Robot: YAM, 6 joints.
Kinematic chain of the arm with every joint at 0, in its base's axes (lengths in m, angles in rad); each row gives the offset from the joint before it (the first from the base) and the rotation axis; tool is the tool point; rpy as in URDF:
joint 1: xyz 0 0 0.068 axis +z
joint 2: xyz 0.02 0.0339 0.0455 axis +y
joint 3: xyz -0.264 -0.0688 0 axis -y
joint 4: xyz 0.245 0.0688 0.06 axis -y
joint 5: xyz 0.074 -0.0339 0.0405 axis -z
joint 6: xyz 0.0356 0 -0.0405 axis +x
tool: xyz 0 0 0 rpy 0 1.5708 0
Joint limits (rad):
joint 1: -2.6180..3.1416
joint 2: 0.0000..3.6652
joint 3: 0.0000..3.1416
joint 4: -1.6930..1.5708
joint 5: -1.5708..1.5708
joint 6: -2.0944..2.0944
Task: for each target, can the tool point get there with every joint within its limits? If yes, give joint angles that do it. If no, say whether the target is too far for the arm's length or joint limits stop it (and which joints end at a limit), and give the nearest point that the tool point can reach.
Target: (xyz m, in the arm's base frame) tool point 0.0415 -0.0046 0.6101
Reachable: yes | joints -0.8929 0.8754 1.5907 0.4948 -0.9766 1.7366
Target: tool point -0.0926 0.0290 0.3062
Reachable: yes | joints 2.6843 0.3159 0.5784 -0.3643 -0.4321 1.3417
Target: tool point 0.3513 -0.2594 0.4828
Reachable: yes | joints -0.6998 2.0010 2.3474 -0.4528 -0.8972 -0.8448
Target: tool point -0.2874 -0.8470 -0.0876
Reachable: no: too far | nearest point -0.2024 -0.5965 -0.0268 | short by 0.271 m
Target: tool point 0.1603 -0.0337 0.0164
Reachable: yes | joints -0.1681 1.8226 0.2367 0.2150 0.1796 1.4559
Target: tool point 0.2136 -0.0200 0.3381
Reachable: yes | joints -0.0907 1.0646 1.1004 -0.7900 0.0165 0.1192
